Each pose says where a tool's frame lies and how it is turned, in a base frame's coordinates. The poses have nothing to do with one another.
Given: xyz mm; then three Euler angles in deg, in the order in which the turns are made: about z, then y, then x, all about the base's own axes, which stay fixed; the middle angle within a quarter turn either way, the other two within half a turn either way.
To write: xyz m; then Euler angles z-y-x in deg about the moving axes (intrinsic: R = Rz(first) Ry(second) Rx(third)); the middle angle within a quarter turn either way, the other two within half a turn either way. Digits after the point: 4 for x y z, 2 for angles.
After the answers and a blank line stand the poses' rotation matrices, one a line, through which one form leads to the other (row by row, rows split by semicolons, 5 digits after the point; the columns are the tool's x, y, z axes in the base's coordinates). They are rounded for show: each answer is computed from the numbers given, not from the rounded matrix.
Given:
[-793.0 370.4 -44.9 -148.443 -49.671 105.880]
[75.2 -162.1 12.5 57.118 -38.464 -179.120]
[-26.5 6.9 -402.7 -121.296 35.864 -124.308]
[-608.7 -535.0 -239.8 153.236 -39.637 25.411]
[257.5 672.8 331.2 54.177 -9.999 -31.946]
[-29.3 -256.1 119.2 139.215 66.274 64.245]
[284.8 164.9 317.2 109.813 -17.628 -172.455]
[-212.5 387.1 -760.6 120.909 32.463 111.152]
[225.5 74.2 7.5 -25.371 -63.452 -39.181]
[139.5 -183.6 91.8 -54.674 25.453 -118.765]
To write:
[-0.7930 0.3704 -0.0449 125.68 19.00 -100.79]
[0.0752 -0.1621 0.0125 -63.01 20.52 146.72]
[-0.0265 0.0069 -0.4027 119.87 -32.30 122.71]
[-0.6087 -0.5350 -0.2398 136.56 18.74 -42.73]
[0.2575 0.6728 0.3312 52.15 20.05 -27.18]
[-0.0293 -0.2561 0.1192 -131.82 -62.81 -67.50]
[0.2848 0.1649 0.3172 -108.85 1.25 160.91]
[-0.2125 0.3871 -0.7606 -127.41 -44.48 -115.26]
[0.2255 0.0742 0.0075 23.85 -63.80 -38.31]
[0.1395 -0.1836 0.0918 18.51 -56.59 -142.11]

-0.55147 0.33870 -0.76234; 0.76801 -0.15058 -0.62248; -0.32563 -0.92877 -0.17708
0.42510 -0.65756 -0.62202; -0.83450 -0.55087 0.01203; -0.35056 0.51397 -0.78291
-0.42098 0.69249 0.58586; 0.73301 -0.12073 0.66941; 0.53430 0.71125 -0.45678
-0.68760 -0.34679 -0.63792; 0.65116 -0.68322 -0.33046; -0.32124 -0.64261 0.69560
0.57639 -0.79851 -0.17363; 0.74180 0.42215 0.52108; -0.34279 -0.42915 0.83566
-0.30466 -0.26283 0.91548; -0.34047 -0.86761 -0.36239; 0.88953 -0.42210 0.17484
-0.32304 -0.89663 -0.30284; -0.94614 0.29861 0.12514; -0.02177 0.32695 -0.94479
-0.43341 -0.72391 0.53675; -0.56674 -0.24414 -0.78689; 0.70069 -0.64525 -0.30446
0.40384 0.19151 -0.89456; 0.17851 0.94255 0.28237; 0.89724 -0.27372 0.34645
0.52210 0.73668 0.42977; 0.17477 -0.58562 0.79152; 0.83478 -0.33814 -0.43451

